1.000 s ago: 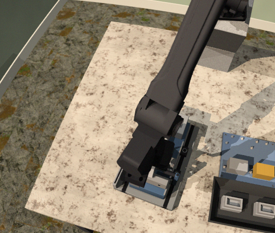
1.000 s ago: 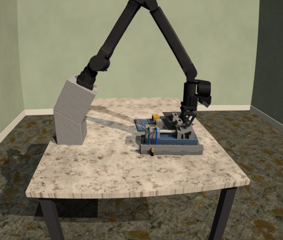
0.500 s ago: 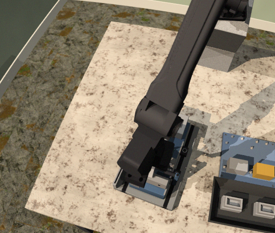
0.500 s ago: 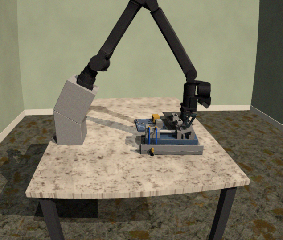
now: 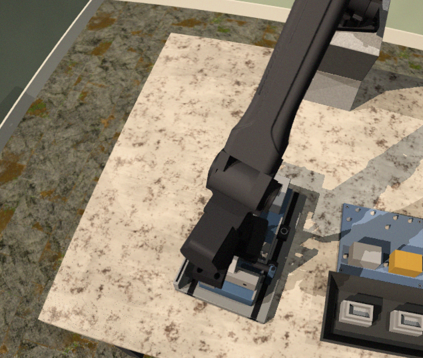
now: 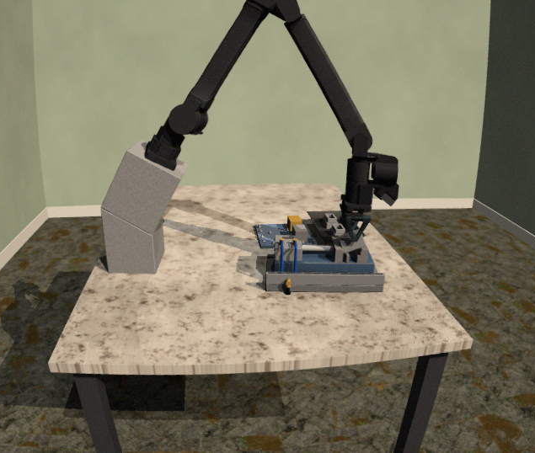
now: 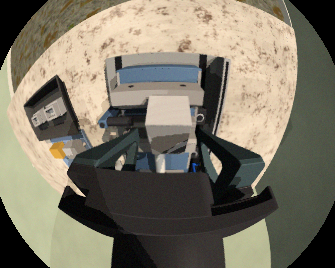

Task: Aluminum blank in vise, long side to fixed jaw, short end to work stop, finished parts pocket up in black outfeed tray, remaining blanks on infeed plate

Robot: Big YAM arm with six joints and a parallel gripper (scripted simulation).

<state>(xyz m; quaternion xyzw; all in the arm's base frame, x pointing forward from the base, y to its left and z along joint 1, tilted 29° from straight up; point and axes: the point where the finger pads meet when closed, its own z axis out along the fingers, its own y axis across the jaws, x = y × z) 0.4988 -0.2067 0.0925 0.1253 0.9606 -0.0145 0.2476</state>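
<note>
My gripper is now 5 cm above the fixed jaw, 3 cm short of it and 1 cm to the right of it. Also, from my hand: hosed end block 16 cm behind, 6 cm to the left, 5 cm below; infeed plate 33 cm to the left, 12 cm below, 8 cm behind; dark rail 9 cm below, 9 cm behind, 6 cm to the right.
</note>
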